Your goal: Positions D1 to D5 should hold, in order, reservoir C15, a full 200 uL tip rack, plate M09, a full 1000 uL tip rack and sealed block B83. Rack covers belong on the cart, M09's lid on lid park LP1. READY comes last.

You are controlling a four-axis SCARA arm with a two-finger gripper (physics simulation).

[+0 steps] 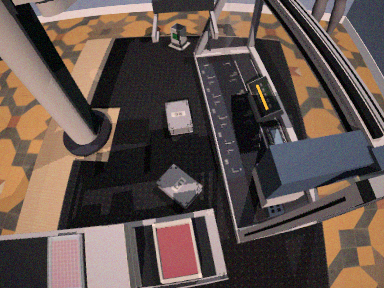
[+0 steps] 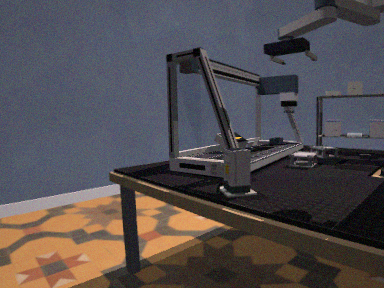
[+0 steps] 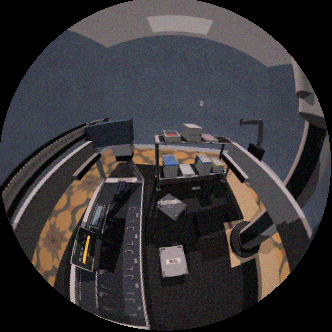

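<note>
My gripper (image 1: 185,38) (image 2: 296,59) (image 3: 159,146) is open and empty, raised high above the table. The deck (image 1: 220,120) (image 3: 131,250) has bare corner brackets along the D row; its labels are too blurred to read. Lid park LP1 (image 1: 179,186) (image 3: 171,206) stands bare and turned at an angle. The cart (image 1: 220,250) (image 3: 158,165) holds an open tray with red content (image 1: 176,250) (image 3: 171,135), a tall pale box (image 1: 105,255) (image 3: 192,132) and a pink gridded item (image 1: 66,260) (image 3: 209,137) on top. Its lower shelf holds several boxes, including a blue-topped one (image 3: 170,165).
The RG stand (image 1: 178,117) (image 2: 303,159) (image 3: 173,261) is beside the deck. A display with a yellow bar (image 1: 262,97) (image 3: 86,249) sits at the deck's far side. A blue gantry head (image 1: 320,160) (image 2: 278,85) (image 3: 110,132) overhangs one end. A small upright device (image 1: 177,36) (image 2: 236,170) stands near the table edge.
</note>
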